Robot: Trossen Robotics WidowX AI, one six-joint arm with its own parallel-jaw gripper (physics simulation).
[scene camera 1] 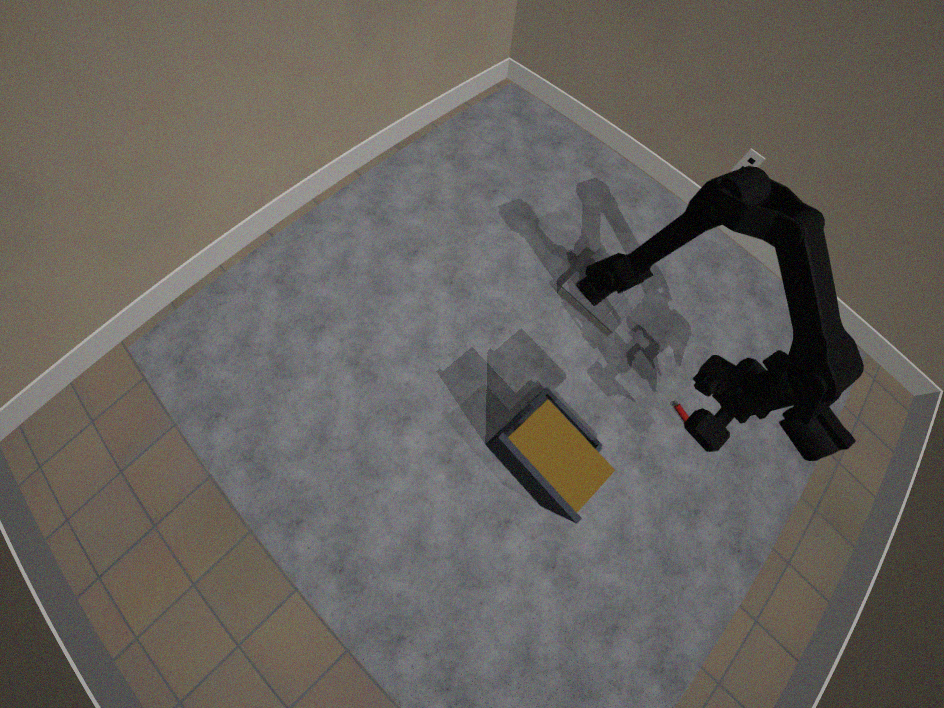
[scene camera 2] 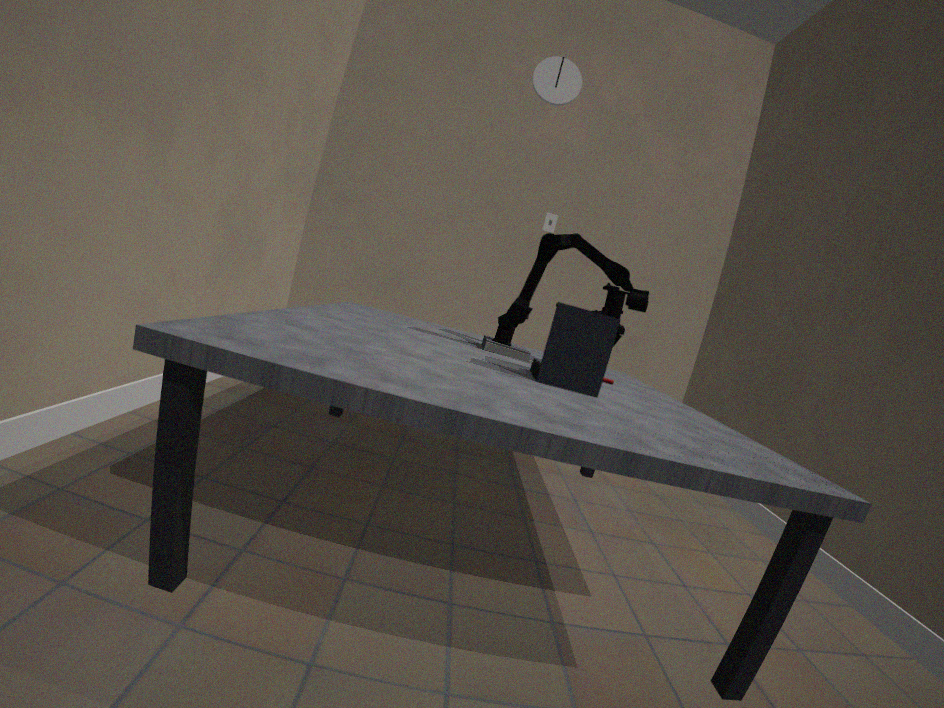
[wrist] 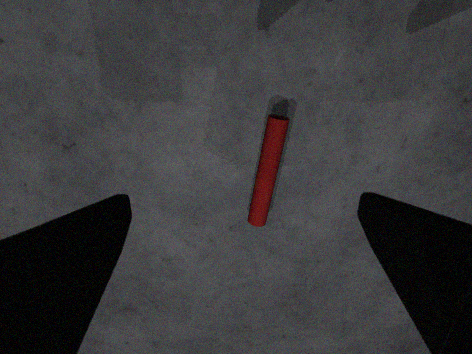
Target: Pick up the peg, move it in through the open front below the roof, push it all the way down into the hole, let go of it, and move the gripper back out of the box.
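Frame: origin at the arm's base, x ahead, y right, z down, level; centimetres.
Seen in the pictures: gripper, fingertip midpoint: (scene camera 1: 700,412) (wrist: 246,204); arm's base at its link origin: (scene camera 1: 594,288) (scene camera 2: 501,342).
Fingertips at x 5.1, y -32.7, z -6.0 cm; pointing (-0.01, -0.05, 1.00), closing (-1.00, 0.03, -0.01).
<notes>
Pixels of each thing's middle, then the offset from my fingertips to it. Level surfaces: height alone.
- red peg at the middle of its body: (wrist: 266,173) (scene camera 1: 687,421) (scene camera 2: 601,379) dx -2.2, dy -2.6, dz +8.6 cm
- grey table at its surface level: dz +9.4 cm
- dark box at the middle of its body: (scene camera 1: 557,442) (scene camera 2: 572,346) dx +26.4, dy +13.6, dz -0.8 cm
The red peg (scene camera 1: 680,412) (scene camera 2: 607,380) (wrist: 268,170) lies on its side on the grey table (scene camera 1: 343,457). In scene camera 1 it is to the right of the box and partly under the arm. My gripper (scene camera 1: 709,402) (wrist: 246,204) is open and empty above the table; in the wrist view the peg shows between and beyond the wide-spread fingertips, with its near end slightly left of its far end. The dark box (scene camera 1: 531,480) (scene camera 2: 577,350) stands upright under its yellow roof (scene camera 1: 560,457). Its open side faces lower right in scene camera 1. The hole is hidden.
The arm base (scene camera 1: 610,278) (scene camera 2: 504,331) stands behind the box, with a thin light bar (scene camera 1: 585,308) (scene camera 2: 507,349) beside it. The box hides my fingertips in scene camera 2. Arm shadows fall across the table.
</notes>
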